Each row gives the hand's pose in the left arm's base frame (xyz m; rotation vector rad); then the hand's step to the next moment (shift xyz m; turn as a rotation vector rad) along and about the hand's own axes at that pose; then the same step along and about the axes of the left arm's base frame.
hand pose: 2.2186 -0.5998 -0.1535 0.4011 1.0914 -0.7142
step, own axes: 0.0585 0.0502 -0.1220 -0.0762 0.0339 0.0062
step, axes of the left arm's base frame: -0.0295 0.0925 -0.1068 0.0070 0.0451 0.0701
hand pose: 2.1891 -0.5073 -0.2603 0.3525 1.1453 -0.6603
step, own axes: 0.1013 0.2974 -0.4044 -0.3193 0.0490 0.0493
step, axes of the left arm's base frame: -0.0739 0.4284 -0.2706 -0.0140 0.1049 0.3092
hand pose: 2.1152 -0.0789 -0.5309 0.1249 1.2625 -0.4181
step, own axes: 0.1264 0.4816 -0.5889 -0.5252 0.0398 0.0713
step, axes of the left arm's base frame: -0.3185 0.5995 -0.3659 -0.0471 0.1381 0.5111
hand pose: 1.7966 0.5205 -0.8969 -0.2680 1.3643 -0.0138
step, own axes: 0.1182 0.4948 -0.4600 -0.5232 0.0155 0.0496
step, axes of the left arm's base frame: -0.4919 0.3766 -0.2942 -0.0641 0.1103 0.5101
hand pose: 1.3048 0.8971 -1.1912 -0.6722 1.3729 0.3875
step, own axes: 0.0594 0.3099 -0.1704 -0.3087 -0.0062 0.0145
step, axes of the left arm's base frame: -0.3118 0.1175 -0.1327 -0.0396 0.0440 0.3034
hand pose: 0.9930 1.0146 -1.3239 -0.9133 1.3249 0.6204
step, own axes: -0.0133 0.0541 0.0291 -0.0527 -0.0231 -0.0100
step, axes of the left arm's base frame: -0.0312 0.0545 0.0018 0.0047 -0.0146 0.0564
